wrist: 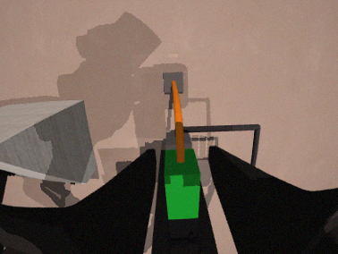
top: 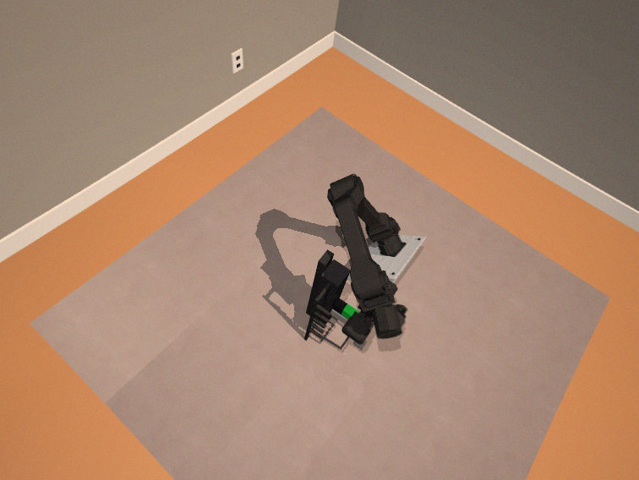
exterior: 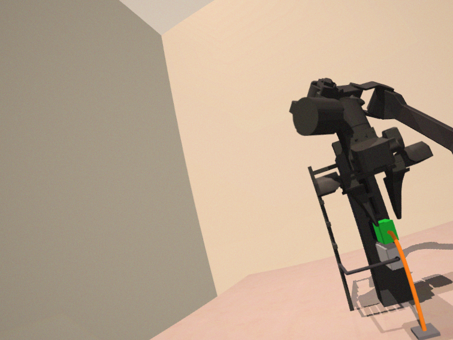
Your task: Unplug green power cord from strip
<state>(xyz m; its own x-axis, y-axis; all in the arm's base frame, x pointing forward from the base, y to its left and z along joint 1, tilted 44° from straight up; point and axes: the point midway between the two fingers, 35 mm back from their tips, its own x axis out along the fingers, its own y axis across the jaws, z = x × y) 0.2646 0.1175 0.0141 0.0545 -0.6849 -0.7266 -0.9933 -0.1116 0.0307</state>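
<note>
Right now the green plug is 60 mm to the right of my gripper tip, 10 mm below it and 10 mm ahead of it. Round my gripper tip: thin black rack frame (110 mm to the right, 100 mm ahead, 10 mm below); then grey pad (160 mm below, 30 mm to the left).
</note>
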